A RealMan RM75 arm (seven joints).
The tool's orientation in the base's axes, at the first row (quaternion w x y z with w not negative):
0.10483 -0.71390 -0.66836 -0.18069
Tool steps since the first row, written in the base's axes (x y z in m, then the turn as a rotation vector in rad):
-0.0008 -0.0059 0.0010 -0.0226 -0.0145 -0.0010
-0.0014 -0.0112 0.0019 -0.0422 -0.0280 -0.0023
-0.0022 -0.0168 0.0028 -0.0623 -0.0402 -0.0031
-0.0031 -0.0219 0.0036 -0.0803 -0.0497 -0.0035
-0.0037 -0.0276 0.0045 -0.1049 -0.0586 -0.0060
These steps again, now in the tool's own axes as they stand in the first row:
-0.0050 -0.0002 -0.0033 -0.0146 -0.0213 -0.0074
-0.0096 -0.0003 -0.0063 -0.0283 -0.0397 -0.0138
-0.0144 -0.0005 -0.0094 -0.0406 -0.0587 -0.0202
-0.0188 -0.0009 -0.0122 -0.0503 -0.0758 -0.0257
-0.0237 -0.0009 -0.0153 -0.0604 -0.0997 -0.0298

